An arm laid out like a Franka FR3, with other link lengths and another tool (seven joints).
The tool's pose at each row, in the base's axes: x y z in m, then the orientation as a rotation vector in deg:
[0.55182, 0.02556, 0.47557, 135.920, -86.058, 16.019]
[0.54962, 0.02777, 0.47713, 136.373, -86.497, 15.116]
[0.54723, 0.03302, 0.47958, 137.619, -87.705, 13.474]
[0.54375, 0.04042, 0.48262, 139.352, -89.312, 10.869]
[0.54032, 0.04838, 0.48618, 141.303, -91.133, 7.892]
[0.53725, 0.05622, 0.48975, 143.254, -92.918, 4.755]
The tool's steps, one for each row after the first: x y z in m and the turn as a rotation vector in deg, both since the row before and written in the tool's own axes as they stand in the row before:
[-0.00229, 0.00136, -0.00225, 0.084, -0.853, 0.034]
[-0.00469, 0.00047, -0.00413, 0.620, -1.891, 0.193]
[-0.00697, 0.00066, -0.00521, 0.745, -2.767, 0.192]
[-0.00755, 0.00042, -0.00553, 0.895, -3.130, 0.222]
[-0.00758, 0.00009, -0.00511, 0.894, -3.190, 0.190]

